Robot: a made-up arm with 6 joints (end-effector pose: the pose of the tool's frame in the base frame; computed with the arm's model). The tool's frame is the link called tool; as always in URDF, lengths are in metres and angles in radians.
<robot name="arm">
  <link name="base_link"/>
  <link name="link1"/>
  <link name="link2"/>
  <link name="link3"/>
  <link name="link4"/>
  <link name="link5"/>
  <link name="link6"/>
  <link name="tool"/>
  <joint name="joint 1" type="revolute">
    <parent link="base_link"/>
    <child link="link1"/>
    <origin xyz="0 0 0.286"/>
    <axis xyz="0 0 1"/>
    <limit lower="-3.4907" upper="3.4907"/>
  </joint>
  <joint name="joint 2" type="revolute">
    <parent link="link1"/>
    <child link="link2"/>
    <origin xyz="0 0 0" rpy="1.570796 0 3.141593"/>
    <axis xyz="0 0 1"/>
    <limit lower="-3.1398" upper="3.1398"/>
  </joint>
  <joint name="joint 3" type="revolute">
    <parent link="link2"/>
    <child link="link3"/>
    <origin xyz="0 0.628 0" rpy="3.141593 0 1.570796"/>
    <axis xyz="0 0 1"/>
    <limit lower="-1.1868" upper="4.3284"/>
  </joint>
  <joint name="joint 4" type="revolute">
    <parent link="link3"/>
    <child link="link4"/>
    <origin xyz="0 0 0" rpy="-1.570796 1.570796 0"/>
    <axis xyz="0 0 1"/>
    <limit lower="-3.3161" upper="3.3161"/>
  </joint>
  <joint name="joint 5" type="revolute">
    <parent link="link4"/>
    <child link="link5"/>
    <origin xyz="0 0 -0.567" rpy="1.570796 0 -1.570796"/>
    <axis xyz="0 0 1"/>
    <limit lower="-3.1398" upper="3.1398"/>
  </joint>
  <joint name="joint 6" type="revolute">
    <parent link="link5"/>
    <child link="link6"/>
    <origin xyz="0 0 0.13" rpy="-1.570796 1.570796 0"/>
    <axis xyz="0 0 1"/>
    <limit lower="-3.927" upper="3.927"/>
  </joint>
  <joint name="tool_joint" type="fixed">
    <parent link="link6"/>
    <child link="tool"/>
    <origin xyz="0 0 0" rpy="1.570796 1.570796 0"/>
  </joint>
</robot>
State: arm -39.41 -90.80 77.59 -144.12 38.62 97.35
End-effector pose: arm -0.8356 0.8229 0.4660 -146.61 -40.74 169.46
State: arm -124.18 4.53 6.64 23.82 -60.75 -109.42
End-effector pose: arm -0.4435 -0.4414 0.9854 69.29 51.23 -158.42
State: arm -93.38 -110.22 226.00 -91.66 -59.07 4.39
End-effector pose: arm 0.0110 0.1224 -0.2786 107.07 10.63 -32.64
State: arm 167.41 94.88 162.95 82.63 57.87 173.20
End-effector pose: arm -0.6970 0.1728 0.8067 32.78 -32.27 -109.24
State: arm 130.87 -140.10 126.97 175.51 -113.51 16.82
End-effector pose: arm 0.1779 -0.4037 -0.7626 162.94 -20.59 126.47
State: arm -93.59 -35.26 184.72 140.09 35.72 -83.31
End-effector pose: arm 0.1461 0.7357 0.3706 113.29 10.28 64.03
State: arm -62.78 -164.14 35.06 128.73 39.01 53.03
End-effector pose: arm -0.2358 0.6363 -0.6003 -5.15 -6.68 87.59
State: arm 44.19 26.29 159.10 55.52 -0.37 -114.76
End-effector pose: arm -0.0819 -0.1823 1.1922 -121.09 -47.40 -135.36
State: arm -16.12 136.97 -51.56 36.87 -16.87 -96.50
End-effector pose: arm -0.1670 -0.0600 -0.1661 -123.23 -21.81 174.69
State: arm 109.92 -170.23 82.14 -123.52 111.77 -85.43
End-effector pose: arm 0.0625 -0.3832 -0.8404 68.37 -30.58 -6.01
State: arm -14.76 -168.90 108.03 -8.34 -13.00 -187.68
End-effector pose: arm -0.1016 -0.1062 -0.8954 -1.61 83.78 147.72
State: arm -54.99 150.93 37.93 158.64 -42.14 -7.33
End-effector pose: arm 0.1721 -0.0347 -0.8033 165.08 67.93 -95.56
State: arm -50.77 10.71 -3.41 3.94 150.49 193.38
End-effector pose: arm 0.3225 -0.6000 0.7734 -8.11 -43.54 126.55
